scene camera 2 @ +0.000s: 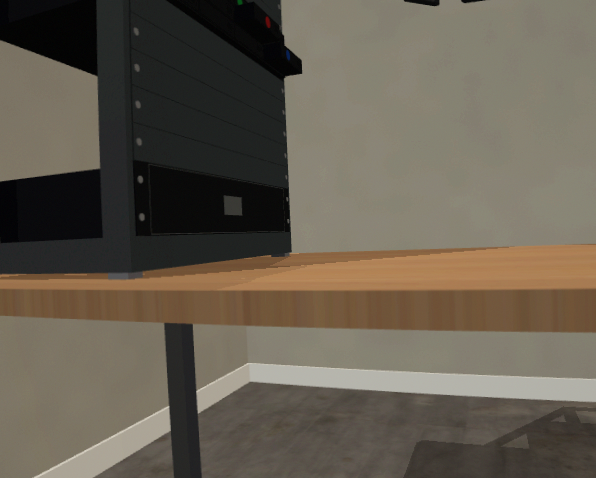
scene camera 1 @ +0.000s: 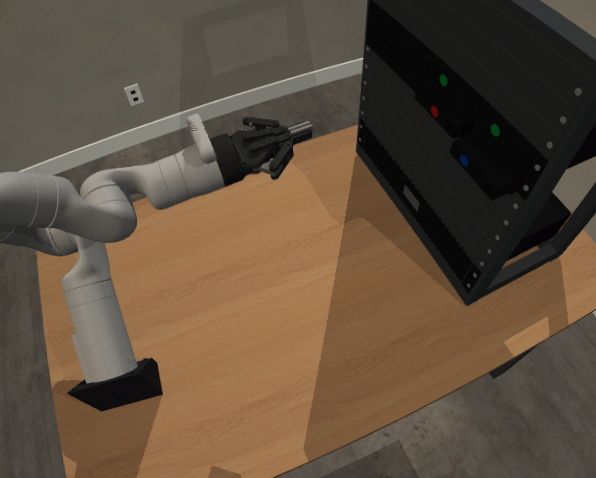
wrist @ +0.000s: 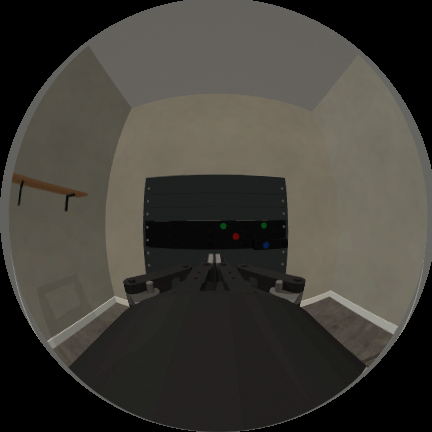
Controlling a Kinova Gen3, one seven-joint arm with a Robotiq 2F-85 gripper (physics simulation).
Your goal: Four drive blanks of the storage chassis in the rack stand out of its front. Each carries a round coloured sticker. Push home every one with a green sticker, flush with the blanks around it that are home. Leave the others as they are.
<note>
In view: the gripper point(scene camera 1: 312, 127) and a rack point(scene camera 2: 193, 169).
The rack shows as well in scene camera 1 point(scene camera 1: 519, 76) and in the wrist view point(wrist: 226, 201). The gripper is seen too in the wrist view point(wrist: 214, 260).
</note>
